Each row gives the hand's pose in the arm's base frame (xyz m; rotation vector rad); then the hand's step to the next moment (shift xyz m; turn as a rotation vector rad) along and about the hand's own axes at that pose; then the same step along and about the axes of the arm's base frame.
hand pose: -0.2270 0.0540 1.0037 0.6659 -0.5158 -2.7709
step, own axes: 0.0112 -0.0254 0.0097 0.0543 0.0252 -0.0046
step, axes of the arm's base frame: -0.0182 0.0223 -0.0062 -0.0410 -0.0412 -0.0151
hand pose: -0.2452 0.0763 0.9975 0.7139 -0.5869 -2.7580
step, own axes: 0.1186 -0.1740 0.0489 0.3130 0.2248 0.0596
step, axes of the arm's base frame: -0.1471 0.1335 -0.0853 -0.2703 -0.2806 0.0162
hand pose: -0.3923 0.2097 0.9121 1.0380 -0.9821 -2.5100
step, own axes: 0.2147 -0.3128 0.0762 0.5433 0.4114 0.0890
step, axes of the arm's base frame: -0.1995 0.1707 -0.2843 -0.4595 -0.5099 0.0348
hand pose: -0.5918 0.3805 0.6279 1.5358 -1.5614 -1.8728
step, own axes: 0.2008 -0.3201 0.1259 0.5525 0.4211 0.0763
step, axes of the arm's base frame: -0.0569 0.0469 -0.3914 -0.4567 -0.5275 0.0395
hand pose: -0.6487 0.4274 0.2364 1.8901 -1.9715 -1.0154
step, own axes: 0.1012 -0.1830 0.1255 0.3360 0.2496 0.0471
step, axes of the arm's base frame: 0.0545 -0.0427 -0.2339 -0.2731 -0.3201 0.0195
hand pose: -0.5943 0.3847 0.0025 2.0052 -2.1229 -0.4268
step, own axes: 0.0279 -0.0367 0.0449 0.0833 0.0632 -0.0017
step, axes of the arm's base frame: 0.0178 -0.0259 -0.0561 -0.0645 -0.0803 0.0179
